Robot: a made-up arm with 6 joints. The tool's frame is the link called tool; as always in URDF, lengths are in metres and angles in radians. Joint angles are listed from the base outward. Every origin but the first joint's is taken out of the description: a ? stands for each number. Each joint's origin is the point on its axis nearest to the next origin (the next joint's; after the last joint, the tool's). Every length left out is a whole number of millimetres.
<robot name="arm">
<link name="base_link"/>
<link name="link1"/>
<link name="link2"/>
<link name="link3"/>
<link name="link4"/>
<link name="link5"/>
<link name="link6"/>
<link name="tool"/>
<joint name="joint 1" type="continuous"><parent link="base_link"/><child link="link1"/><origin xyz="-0.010 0.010 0.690"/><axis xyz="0 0 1"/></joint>
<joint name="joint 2" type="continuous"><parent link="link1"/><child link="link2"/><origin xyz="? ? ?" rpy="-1.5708 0.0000 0.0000"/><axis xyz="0 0 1"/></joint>
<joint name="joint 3" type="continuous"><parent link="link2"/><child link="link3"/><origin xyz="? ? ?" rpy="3.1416 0.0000 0.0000"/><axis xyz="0 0 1"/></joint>
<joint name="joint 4" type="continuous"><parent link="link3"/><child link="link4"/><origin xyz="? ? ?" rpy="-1.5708 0.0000 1.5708"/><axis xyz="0 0 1"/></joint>
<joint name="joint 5" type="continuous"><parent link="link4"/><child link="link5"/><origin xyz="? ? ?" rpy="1.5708 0.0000 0.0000"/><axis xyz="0 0 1"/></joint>
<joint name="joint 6" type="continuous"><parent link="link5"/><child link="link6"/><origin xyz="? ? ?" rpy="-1.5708 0.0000 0.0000"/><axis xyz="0 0 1"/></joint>
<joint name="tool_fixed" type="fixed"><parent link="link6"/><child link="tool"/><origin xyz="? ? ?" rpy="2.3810 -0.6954 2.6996"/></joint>
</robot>
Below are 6 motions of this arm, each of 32 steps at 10 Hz.
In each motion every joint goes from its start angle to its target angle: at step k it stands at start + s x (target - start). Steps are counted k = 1, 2, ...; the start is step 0. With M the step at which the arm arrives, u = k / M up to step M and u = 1 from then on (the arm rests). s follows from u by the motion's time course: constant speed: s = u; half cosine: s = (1 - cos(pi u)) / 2; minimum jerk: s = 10 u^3 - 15 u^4 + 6 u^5.
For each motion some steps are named. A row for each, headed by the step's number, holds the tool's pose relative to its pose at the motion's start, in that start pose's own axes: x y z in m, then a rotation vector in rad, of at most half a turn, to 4 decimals.
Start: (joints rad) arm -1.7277 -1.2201 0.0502 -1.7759 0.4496 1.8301
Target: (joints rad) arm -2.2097 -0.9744 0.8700 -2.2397 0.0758 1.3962
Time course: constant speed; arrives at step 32
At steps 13, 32:
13: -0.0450 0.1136 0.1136 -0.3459 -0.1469 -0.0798
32: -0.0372 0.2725 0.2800 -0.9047 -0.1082 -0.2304

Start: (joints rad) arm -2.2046 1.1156 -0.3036 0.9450 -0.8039 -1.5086
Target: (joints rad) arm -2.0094 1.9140 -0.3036 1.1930 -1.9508 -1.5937
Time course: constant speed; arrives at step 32
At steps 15, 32:
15: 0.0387 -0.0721 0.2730 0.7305 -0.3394 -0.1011
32: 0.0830 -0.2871 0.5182 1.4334 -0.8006 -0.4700

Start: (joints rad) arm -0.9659 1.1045 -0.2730 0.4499 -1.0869 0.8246
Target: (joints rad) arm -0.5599 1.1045 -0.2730 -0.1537 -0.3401 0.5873
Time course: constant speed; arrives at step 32
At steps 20, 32:
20: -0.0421 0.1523 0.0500 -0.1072 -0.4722 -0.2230
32: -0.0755 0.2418 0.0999 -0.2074 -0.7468 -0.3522

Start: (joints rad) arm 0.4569 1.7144 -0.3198 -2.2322 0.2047 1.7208
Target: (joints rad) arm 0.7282 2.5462 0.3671 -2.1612 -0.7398 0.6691
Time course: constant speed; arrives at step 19
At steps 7, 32:
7: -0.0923 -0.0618 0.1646 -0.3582 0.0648 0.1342
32: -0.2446 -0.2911 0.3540 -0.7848 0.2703 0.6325

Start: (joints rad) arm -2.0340 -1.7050 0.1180 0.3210 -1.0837 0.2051
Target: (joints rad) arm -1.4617 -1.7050 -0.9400 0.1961 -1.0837 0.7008
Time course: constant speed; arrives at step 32
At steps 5, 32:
5: -0.0258 -0.0939 0.0313 -0.0223 0.1966 0.0557
32: 0.0595 -0.4750 0.3188 -0.3278 1.3153 0.0106

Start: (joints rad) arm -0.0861 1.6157 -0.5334 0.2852 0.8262 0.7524
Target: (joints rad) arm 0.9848 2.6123 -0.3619 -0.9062 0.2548 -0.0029
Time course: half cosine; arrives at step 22
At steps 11, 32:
11: 0.0219 0.0588 0.2808 0.0932 0.2321 0.8095
32: 0.1964 0.0423 0.4050 0.7123 -0.1738 1.4111

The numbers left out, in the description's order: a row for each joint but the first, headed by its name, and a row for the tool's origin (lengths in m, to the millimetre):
joint 2: 0.030 -0.050 0.000
joint 3: -0.020 -0.670 0.000
joint 4: 0.400 -0.010 0.000
joint 5: 0.010 -0.120 0.000
joint 6: -0.010 0.020 0.000
tool: -0.030 -0.010 0.000

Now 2 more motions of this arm.
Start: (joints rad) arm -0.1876 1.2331 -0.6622 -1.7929 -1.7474 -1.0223
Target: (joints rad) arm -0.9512 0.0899 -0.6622 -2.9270 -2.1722 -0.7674
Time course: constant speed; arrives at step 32
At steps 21, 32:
21: -0.0251 -0.0991 -0.3068 1.0966 1.2042 0.3145
32: -0.1131 -0.1217 -0.4463 1.7153 1.8165 0.3427

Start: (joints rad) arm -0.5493 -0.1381 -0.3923 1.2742 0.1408 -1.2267
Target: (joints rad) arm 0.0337 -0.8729 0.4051 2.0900 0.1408 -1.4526
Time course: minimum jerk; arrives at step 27
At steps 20, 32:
20: 0.3601 0.3791 -0.3820 -0.2624 -0.3558 -1.3360
32: 0.4240 0.3578 -0.4632 -0.2992 -0.4873 -1.4479

